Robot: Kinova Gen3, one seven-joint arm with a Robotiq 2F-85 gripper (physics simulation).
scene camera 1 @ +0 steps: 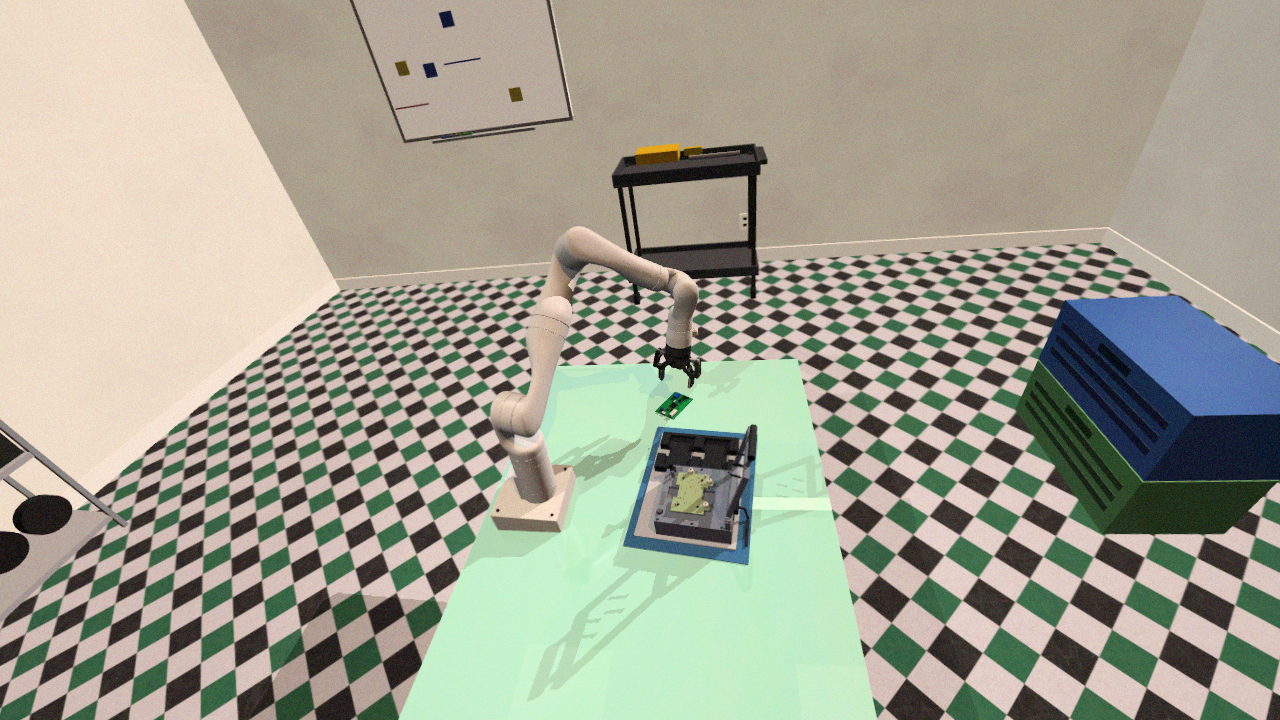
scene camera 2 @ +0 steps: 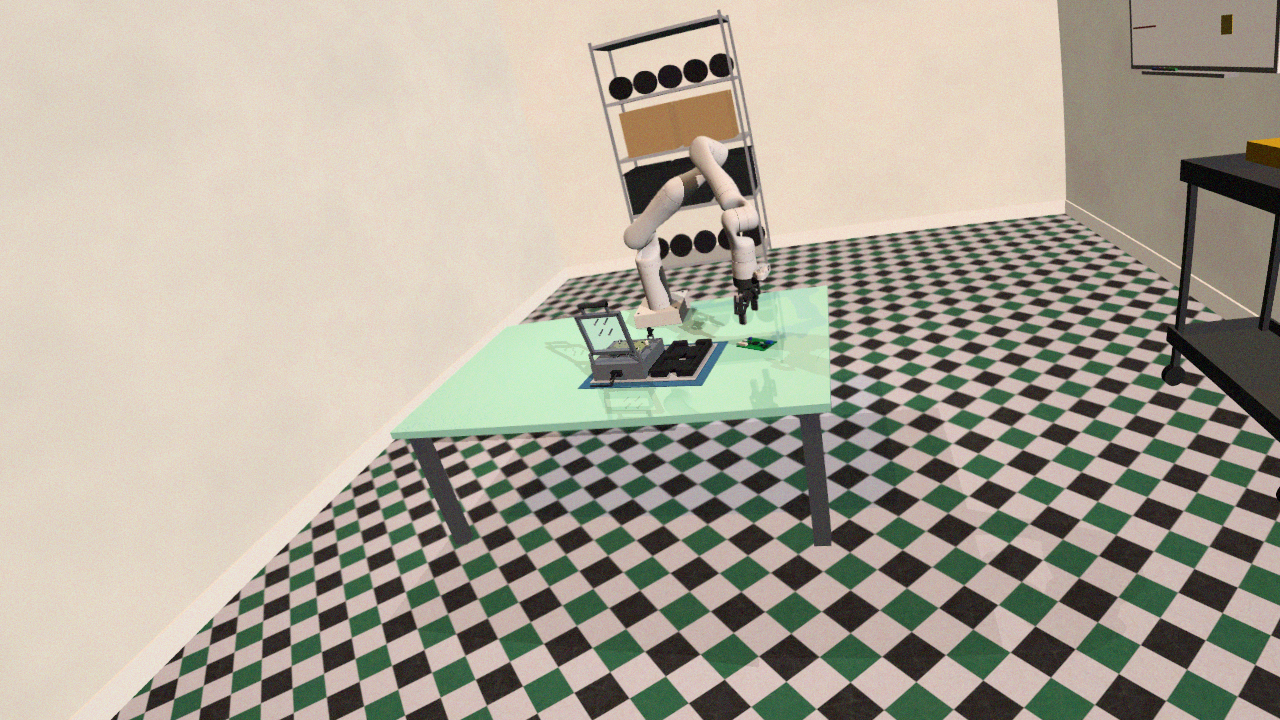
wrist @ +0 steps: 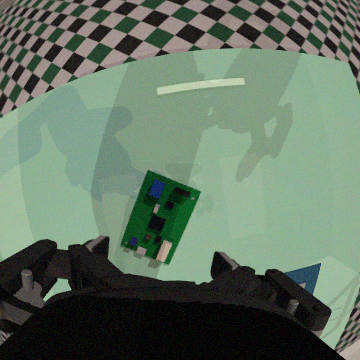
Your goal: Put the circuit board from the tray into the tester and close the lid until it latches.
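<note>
The green circuit board lies flat on the table, outside the black tray and turned at an angle in the wrist view. My gripper is wide open and empty, above the board and apart from it. The grey tester stands beside the tray, with a yellow-green plate in its top. Its lid stands raised.
The tray and tester stand on a blue-edged mat on the light green table. The raised lid juts up on the tester's side away from the arm's base.
</note>
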